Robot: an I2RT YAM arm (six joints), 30 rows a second.
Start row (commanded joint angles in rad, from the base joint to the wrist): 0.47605, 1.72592, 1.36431, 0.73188, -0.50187, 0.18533
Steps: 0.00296, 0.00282, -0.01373, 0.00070, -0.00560, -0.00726; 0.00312, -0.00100, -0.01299, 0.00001, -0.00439, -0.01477; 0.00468, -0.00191, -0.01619, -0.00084, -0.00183, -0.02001; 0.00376, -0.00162, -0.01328, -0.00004, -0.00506, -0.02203; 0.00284, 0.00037, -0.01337, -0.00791, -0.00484, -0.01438; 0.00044, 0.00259, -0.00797, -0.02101, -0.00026, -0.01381; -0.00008, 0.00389, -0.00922, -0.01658, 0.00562, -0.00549; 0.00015, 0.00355, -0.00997, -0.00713, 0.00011, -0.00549; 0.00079, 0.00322, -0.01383, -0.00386, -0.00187, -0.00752; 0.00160, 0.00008, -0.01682, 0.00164, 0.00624, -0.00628; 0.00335, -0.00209, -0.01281, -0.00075, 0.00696, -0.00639; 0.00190, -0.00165, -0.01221, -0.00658, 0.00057, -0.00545; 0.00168, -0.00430, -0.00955, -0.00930, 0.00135, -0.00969; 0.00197, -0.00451, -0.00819, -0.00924, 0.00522, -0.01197; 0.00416, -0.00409, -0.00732, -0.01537, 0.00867, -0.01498; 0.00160, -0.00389, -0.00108, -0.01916, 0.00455, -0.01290; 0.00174, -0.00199, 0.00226, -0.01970, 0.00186, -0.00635
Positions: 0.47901, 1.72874, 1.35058, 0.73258, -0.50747, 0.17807; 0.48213, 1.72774, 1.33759, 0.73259, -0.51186, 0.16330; 0.48681, 1.72583, 1.32140, 0.73175, -0.51369, 0.14329; 0.49057, 1.72421, 1.30812, 0.73171, -0.51875, 0.12126; 0.49341, 1.72458, 1.29475, 0.72380, -0.52359, 0.10688; 0.49385, 1.72717, 1.28678, 0.70279, -0.52385, 0.09307; 0.49377, 1.73106, 1.27756, 0.68621, -0.51823, 0.08758; 0.49392, 1.73461, 1.26759, 0.67908, -0.51812, 0.08209; 0.49471, 1.73783, 1.25376, 0.67522, -0.51999, 0.07457; 0.49631, 1.73791, 1.23694, 0.67686, -0.51375, 0.06829; 0.49966, 1.73582, 1.22413, 0.67611, -0.50679, 0.06190; 0.50156, 1.73417, 1.21192, 0.66953, -0.50622, 0.05645; 0.50324, 1.72987, 1.20237, 0.66023, -0.50487, 0.04676; 0.50521, 1.72536, 1.19418, 0.65099, -0.49965, 0.03479; 0.50937, 1.72127, 1.18686, 0.63562, -0.49098, 0.01981; 0.51097, 1.71738, 1.18578, 0.61646, -0.48643, 0.00691; 0.51271, 1.71539, 1.18804, 0.59676, -0.48457, 0.00056
